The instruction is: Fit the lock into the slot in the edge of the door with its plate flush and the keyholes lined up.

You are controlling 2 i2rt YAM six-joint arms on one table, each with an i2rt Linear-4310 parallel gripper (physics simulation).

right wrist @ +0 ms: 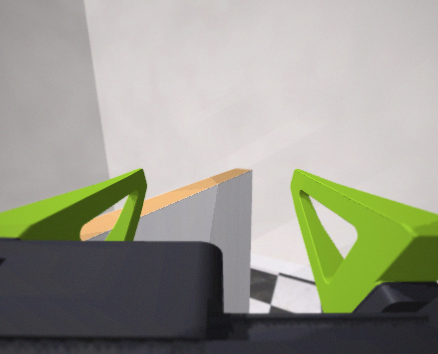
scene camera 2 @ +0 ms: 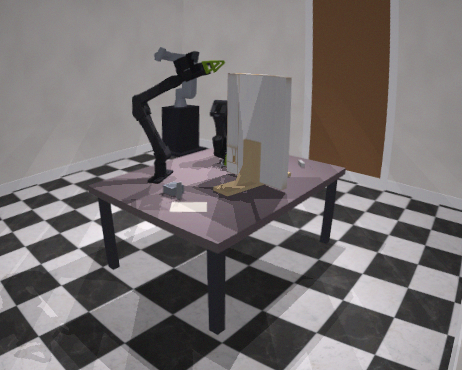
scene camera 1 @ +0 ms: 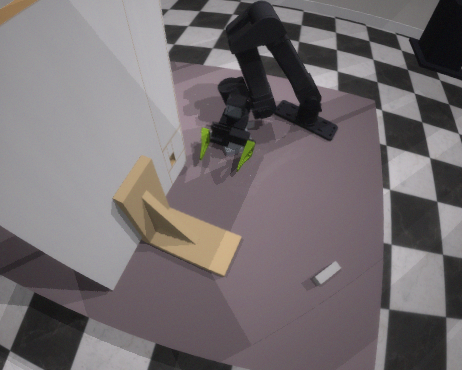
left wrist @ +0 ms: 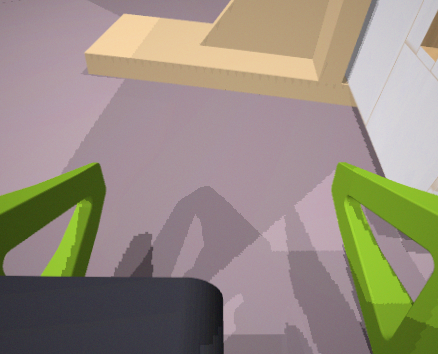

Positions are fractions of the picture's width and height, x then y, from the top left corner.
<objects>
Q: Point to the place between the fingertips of my right gripper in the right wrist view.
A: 0.50, 0.50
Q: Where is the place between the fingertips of my left gripper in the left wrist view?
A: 0.50, 0.50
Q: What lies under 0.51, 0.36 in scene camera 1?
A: My left gripper.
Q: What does my right gripper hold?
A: Nothing.
</objects>
